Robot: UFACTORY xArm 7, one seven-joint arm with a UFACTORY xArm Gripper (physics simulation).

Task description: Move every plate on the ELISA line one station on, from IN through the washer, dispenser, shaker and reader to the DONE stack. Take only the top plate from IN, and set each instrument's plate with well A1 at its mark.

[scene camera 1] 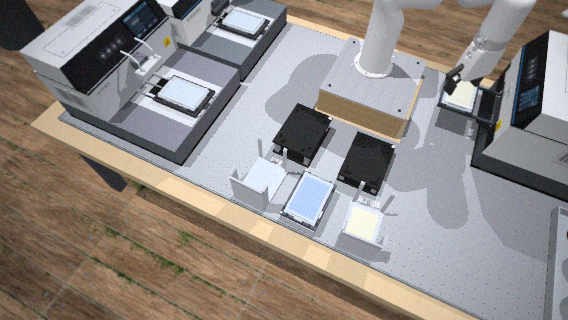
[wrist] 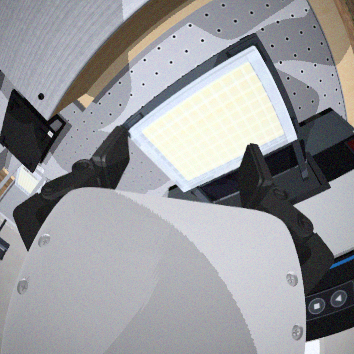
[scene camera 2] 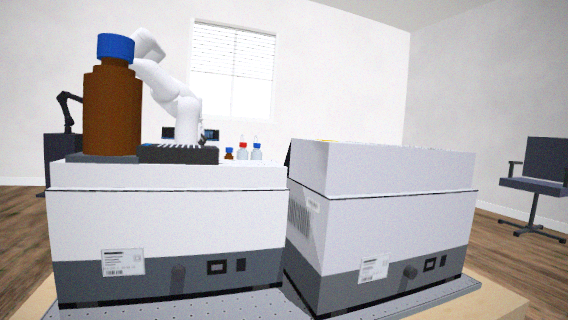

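Note:
My gripper [scene camera 1: 460, 88] [wrist: 184, 149]: open, holding nothing. Brown bottle [scene camera 2: 112, 97]. Reader tray [wrist: 252, 39].

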